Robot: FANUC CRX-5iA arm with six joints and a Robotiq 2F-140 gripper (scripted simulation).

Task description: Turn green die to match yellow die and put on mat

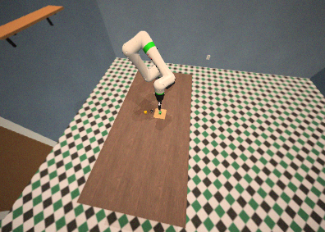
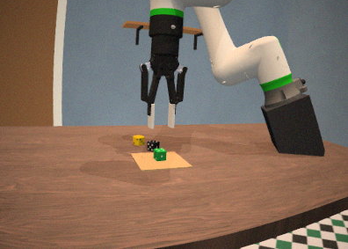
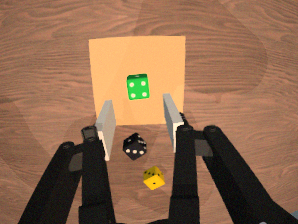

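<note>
Right now the green die is 11 cm below my hand. Round my hand: yellow die: 1 cm behind, 18 cm to the right, 11 cm below; then black die: 3 cm behind, 10 cm to the right, 11 cm below; then mat: 13 cm below.
</note>
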